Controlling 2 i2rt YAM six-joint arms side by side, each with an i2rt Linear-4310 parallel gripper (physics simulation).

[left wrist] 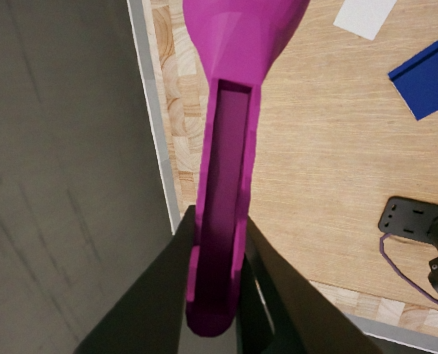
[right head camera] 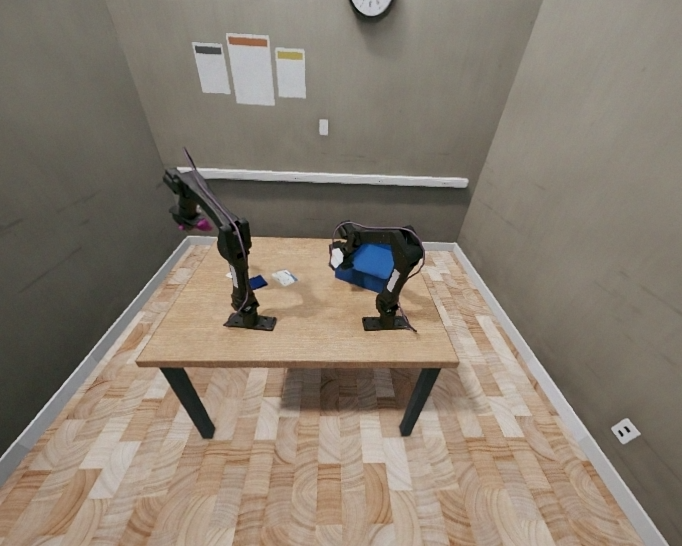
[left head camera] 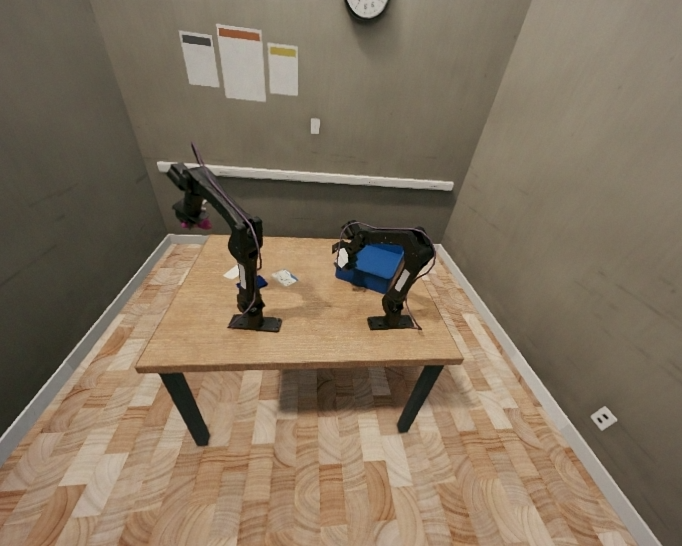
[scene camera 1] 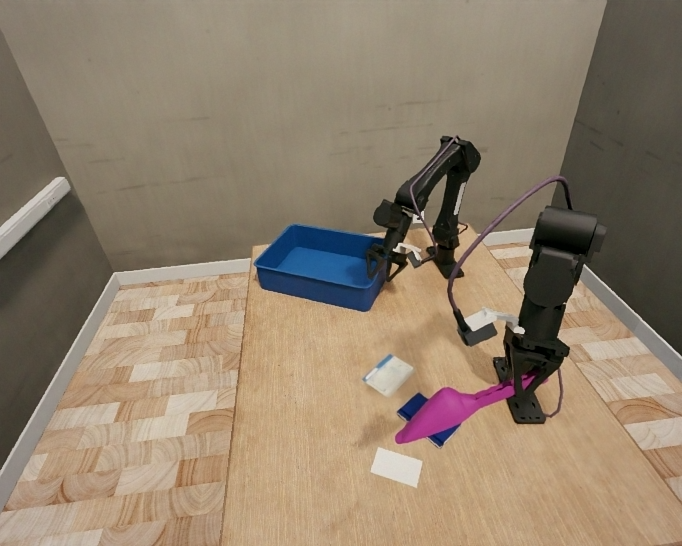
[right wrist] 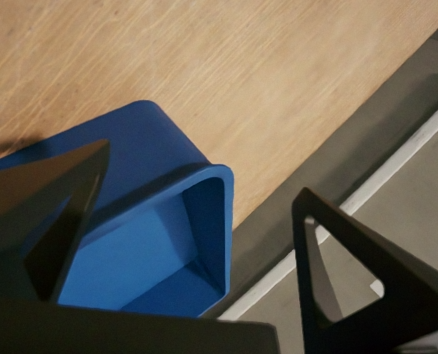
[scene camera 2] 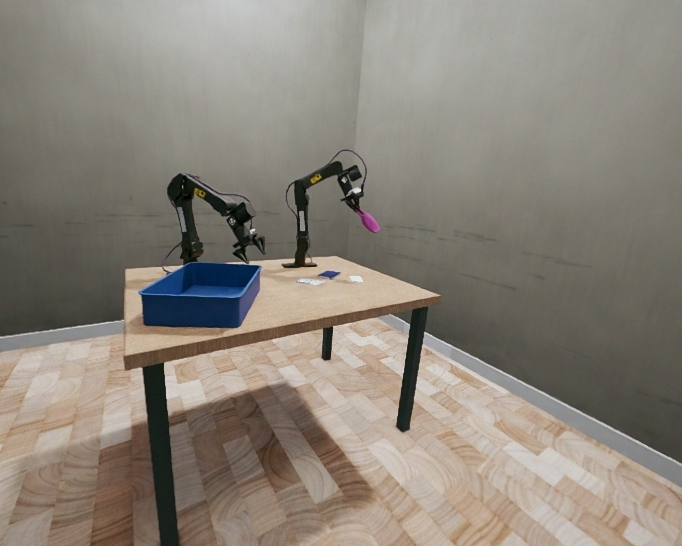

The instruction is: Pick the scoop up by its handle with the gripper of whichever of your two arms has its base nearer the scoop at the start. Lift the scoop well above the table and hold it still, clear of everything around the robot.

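Places are measured from the left arm's base along level axes (x ahead, y left, z up), in centimetres.
Pixels of known places: left gripper, between the fingertips: [left wrist: 215, 215] [right head camera: 186, 230] [left head camera: 187, 227] [scene camera 1: 518, 395] [scene camera 2: 357, 211]; right gripper, between the fingertips: [scene camera 1: 378, 280] [right wrist: 212, 175] [scene camera 2: 256, 259]; left arm's base, origin of its link: [right head camera: 251, 322] [left head camera: 255, 323] [scene camera 2: 299, 265]; right arm's base, origin of its link: [right head camera: 385, 323] [left head camera: 390, 323] [scene camera 1: 444, 262].
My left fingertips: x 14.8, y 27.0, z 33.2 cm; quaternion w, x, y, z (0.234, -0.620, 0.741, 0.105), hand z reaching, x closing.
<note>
Ahead of a thing's pixels: the offset from my left fingertips to its top centre. Level surfaces: height alone.
The magenta scoop [scene camera 1: 440, 414] [scene camera 2: 369, 221] [left wrist: 245, 37] is held high above the table, its bowl pointing away from the fingers and tilted downward in scene camera 2. My left gripper [left wrist: 215, 215] [scene camera 2: 356, 208] is shut on the scoop's handle. In the two head views, part of the scoop [left head camera: 197, 224] [right head camera: 197, 224] shows below the left gripper. The scoop touches neither the table nor any other object. My right gripper [scene camera 1: 382, 276] [scene camera 2: 254, 253] [right wrist: 212, 175] is open and empty, beside and above the blue bin's edge.
The blue bin @(dx +35.4, dy -77.2, dz -23.0 cm) [scene camera 1: 310, 291] [scene camera 2: 190, 310] [right wrist: 229, 225] stands on the wooden table @(dz -33.2 cm) [scene camera 1: 295, 398] [scene camera 2: 284, 321]. A blue-and-white packet @(dx +16.8, dy -32.1, dz -33.0 cm) [scene camera 1: 389, 375] [left head camera: 284, 277], a dark blue flat item @(dx +8.6, dy -18.3, dz -32.1 cm) [scene camera 1: 414, 404] [right head camera: 258, 282] and a white card @(dx +17.1, dy -7.0, dz -33.0 cm) [scene camera 1: 396, 466] [scene camera 2: 355, 279] lie on the table below the scoop's side.
</note>
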